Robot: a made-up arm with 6 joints. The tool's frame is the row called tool. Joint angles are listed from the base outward.
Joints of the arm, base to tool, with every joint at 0 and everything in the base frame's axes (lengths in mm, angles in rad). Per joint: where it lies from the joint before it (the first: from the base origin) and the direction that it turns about. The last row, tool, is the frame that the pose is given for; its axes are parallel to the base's.
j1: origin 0 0 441.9 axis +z
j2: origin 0 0 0 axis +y
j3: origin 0 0 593.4 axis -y
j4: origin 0 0 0 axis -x
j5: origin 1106.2 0 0 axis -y
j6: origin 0 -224.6 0 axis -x
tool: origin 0 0 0
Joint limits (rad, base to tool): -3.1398..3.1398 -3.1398..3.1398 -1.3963..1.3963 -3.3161..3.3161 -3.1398..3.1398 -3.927..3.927
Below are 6 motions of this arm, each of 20 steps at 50 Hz.
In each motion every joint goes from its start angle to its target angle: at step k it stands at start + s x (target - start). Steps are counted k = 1, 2, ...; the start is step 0. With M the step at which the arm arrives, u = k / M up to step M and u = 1 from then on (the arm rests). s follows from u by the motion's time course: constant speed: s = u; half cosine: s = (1 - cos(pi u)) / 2; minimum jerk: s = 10 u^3 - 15 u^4 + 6 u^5.
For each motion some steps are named. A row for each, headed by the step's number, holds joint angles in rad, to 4 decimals.
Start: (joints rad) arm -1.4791 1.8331 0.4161 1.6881 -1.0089 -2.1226
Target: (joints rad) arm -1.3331 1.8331 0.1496 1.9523 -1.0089 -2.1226
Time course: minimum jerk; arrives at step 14
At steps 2, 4, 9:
2: -1.4757 1.8331 0.4099 1.6942 -1.0089 -2.1226
4: -1.4580 1.8331 0.3775 1.7263 -1.0089 -2.1226
9: -1.3691 1.8331 0.2153 1.8872 -1.0089 -2.1226

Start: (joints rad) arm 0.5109 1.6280 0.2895 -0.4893 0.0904 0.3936
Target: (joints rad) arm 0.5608 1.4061 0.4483 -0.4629 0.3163 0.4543
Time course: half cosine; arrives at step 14
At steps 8, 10, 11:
8: 0.5414 1.4924 0.3866 -0.4732 0.2285 0.4307
10: 0.5514 1.4479 0.4184 -0.4679 0.2738 0.4429
11: 0.5554 1.4303 0.4310 -0.4658 0.2917 0.4477

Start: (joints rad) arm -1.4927 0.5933 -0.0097 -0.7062 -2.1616 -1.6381
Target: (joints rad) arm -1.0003 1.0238 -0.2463 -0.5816 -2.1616 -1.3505
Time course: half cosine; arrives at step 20
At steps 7, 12, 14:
7: -1.3583 0.7108 -0.0743 -0.6722 -2.1616 -1.5596
12: -1.1704 0.8751 -0.1646 -0.6246 -2.1616 -1.4499
14: -1.1018 0.9351 -0.1975 -0.6073 -2.1616 -1.4098

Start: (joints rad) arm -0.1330 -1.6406 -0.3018 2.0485 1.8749 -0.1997
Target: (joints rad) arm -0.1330 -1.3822 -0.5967 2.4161 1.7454 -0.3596
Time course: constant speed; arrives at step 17
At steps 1, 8, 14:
1: -0.1330 -1.6254 -0.3191 2.0701 1.8673 -0.2091
8: -0.1330 -1.5190 -0.4406 2.2215 1.8140 -0.2749
14: -0.1330 -1.4278 -0.5447 2.3512 1.7683 -0.3314

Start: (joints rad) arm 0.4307 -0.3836 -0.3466 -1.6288 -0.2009 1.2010
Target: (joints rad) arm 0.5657 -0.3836 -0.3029 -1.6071 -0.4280 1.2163
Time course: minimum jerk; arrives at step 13
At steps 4, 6, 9, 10, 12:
4: 0.4541 -0.3836 -0.3390 -1.6250 -0.2403 1.2037
6: 0.4885 -0.3836 -0.3279 -1.6195 -0.2981 1.2076
9: 0.5423 -0.3836 -0.3105 -1.6109 -0.3886 1.2136
10: 0.5543 -0.3836 -0.3066 -1.6089 -0.4089 1.2150
12: 0.5652 -0.3836 -0.3031 -1.6072 -0.4271 1.2162

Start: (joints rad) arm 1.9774 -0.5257 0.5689 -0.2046 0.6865 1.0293
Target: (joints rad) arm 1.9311 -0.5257 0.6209 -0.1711 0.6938 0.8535
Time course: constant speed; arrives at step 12
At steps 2, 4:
2: 1.9697 -0.5257 0.5776 -0.1990 0.6877 1.0000
4: 1.9620 -0.5257 0.5862 -0.1934 0.6889 0.9707

